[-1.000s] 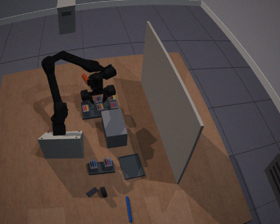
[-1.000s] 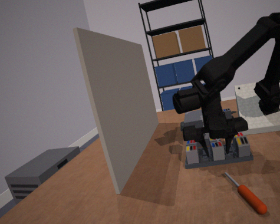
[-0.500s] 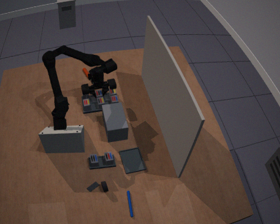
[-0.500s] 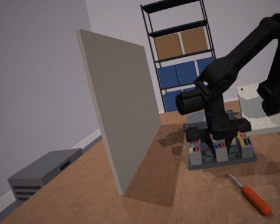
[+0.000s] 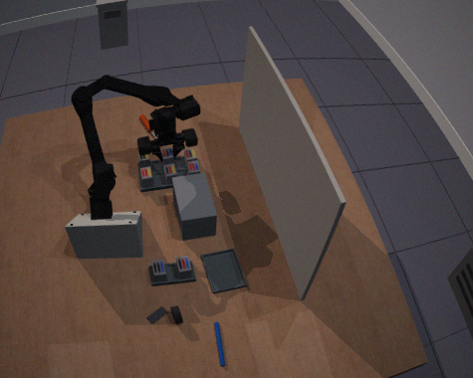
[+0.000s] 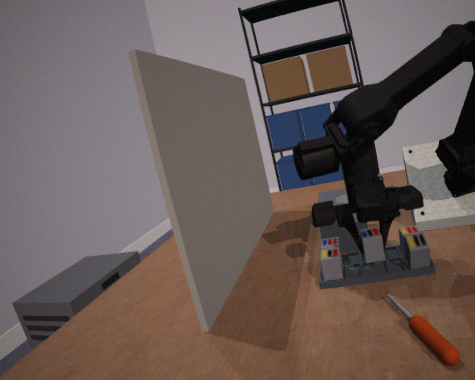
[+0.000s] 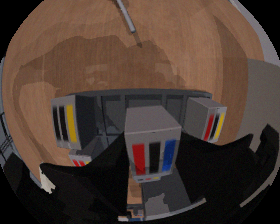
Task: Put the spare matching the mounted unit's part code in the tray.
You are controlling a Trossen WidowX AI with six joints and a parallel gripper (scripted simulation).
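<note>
My gripper tip is now 410 mm to the left of the tray, 90 mm short of it and 40 mm above it. Round my gripper tip: grey mounted unit: 200 mm to the right, 40 mm ahead, 10 mm above; tall grey panel: 280 mm ahead, 210 mm to the right, 180 mm above; grey spare: 20 mm above.
</note>
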